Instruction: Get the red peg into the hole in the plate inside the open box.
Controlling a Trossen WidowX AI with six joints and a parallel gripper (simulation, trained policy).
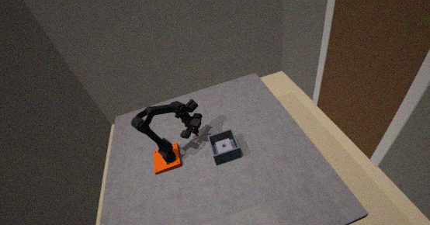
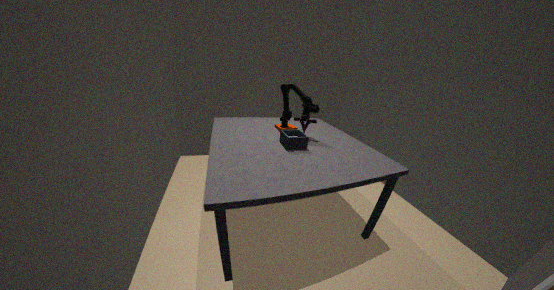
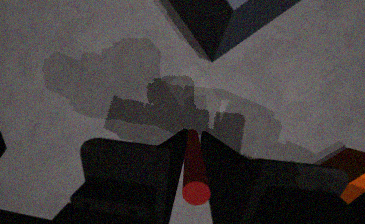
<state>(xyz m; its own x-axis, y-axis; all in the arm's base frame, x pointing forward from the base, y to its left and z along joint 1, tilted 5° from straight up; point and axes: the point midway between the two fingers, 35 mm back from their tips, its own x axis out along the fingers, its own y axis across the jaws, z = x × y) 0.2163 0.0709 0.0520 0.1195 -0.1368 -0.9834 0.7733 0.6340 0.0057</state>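
My gripper tip is 17 cm to the left of the plate, 11 cm short of it and 2 cm above it. From my gripper tip the other things lie so: dark box (17 cm to the right, 11 cm ahead, 4 cm below); red peg (1 cm to the left, 1 cm behind, 1 cm above).
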